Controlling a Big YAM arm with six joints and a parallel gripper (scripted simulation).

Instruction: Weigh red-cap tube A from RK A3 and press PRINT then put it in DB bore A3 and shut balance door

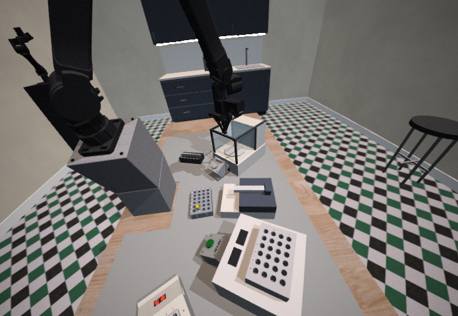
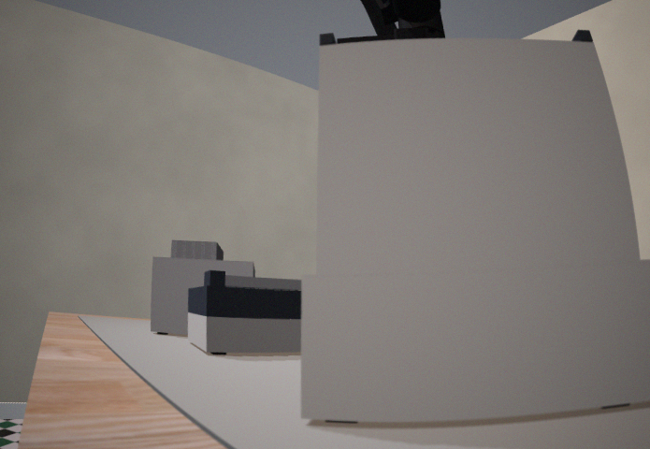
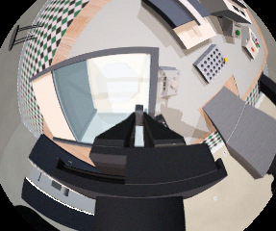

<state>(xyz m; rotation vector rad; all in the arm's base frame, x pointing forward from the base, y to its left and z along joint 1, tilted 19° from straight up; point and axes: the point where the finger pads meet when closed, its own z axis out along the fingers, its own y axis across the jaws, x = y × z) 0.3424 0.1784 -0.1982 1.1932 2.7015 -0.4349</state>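
Right now the balance door is 20 mm ahead of my hand, 20 mm to the left of it and 10 mm below it. The rest, counted from my hand: magnet block (210 mm behind, 100 mm to the left, 200 mm below); spectrophotometer (60 mm ahead, 250 mm to the right, 160 mm below); tube rack (130 mm behind, 220 mm to the right, 210 mm below).
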